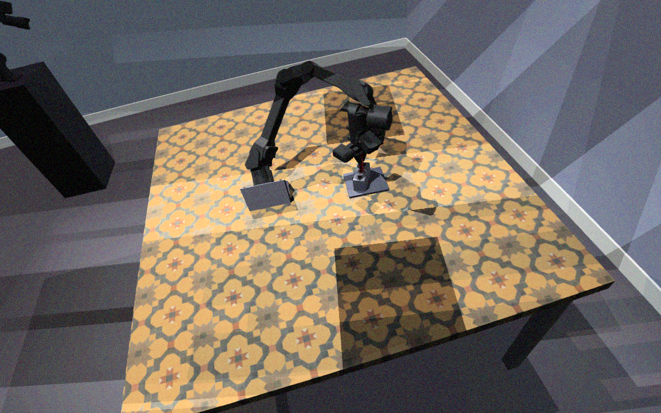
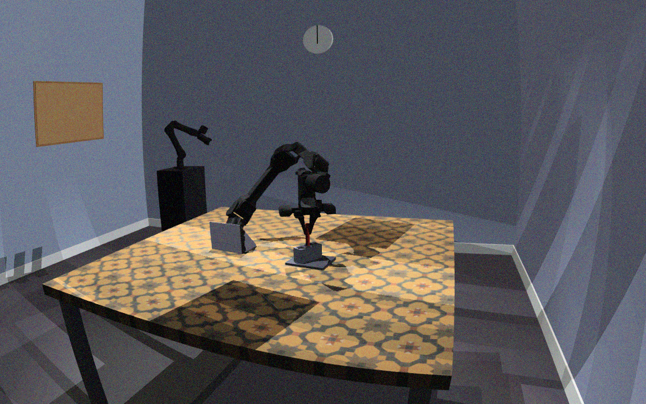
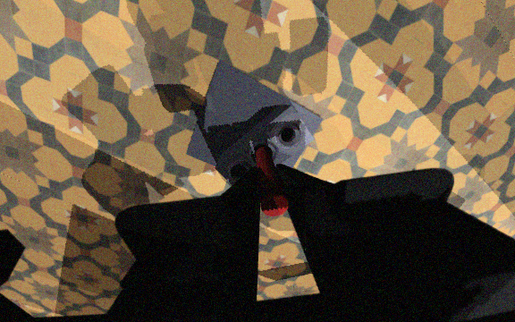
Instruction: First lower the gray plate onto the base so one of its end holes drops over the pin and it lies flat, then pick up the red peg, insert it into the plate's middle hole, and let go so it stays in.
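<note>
My gripper tip is right at the red peg. Round my gripper tip: gray plate 5 cm below; flat square base 9 cm below, 1 cm to the left, 1 cm ahead.
</note>
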